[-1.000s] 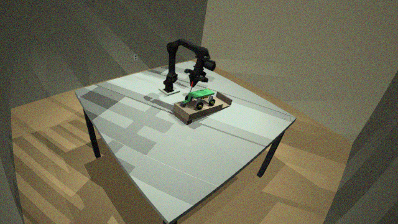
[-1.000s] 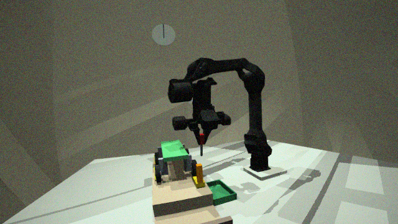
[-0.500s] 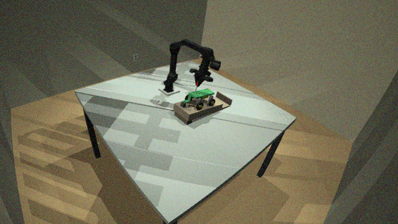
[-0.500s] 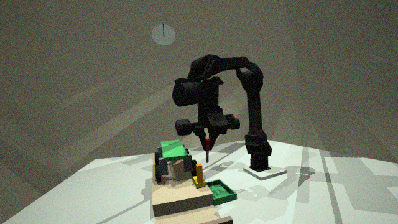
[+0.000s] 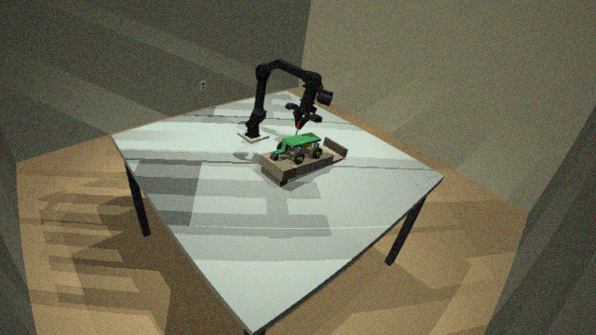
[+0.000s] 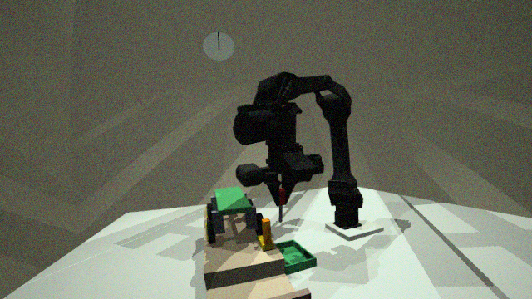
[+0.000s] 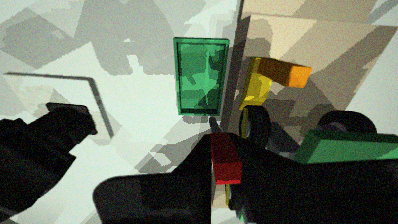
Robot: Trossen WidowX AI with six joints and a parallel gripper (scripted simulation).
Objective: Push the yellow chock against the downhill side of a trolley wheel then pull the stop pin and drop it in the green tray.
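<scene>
My gripper tip is now right at the red-headed stop pin. Also, from my gripper tip: green tray: 10 mm behind, 140 mm below; yellow chock: 50 mm ahead, 30 mm to the left, 50 mm below; trolley: 110 mm ahead, 80 mm to the right, 20 mm below.
</scene>
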